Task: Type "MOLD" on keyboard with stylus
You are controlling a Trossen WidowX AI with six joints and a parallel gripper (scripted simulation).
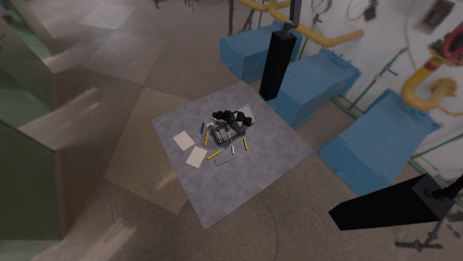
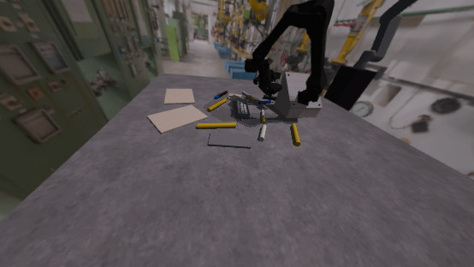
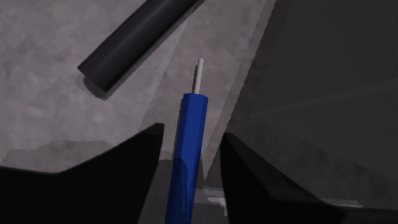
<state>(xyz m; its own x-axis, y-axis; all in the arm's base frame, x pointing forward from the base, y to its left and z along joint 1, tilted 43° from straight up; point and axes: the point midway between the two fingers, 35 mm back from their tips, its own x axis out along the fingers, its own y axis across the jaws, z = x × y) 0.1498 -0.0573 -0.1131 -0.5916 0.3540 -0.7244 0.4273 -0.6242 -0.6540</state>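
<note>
Right now the blue stylus is 1 cm behind my gripper tip, 1 cm to the right of it and 4 cm below it. Also, from my gripper tip: black pen: 5 cm behind, 7 cm to the right, 3 cm below; then grey stylus tip: 4 cm behind, 2 cm to the right, 4 cm below.
</note>
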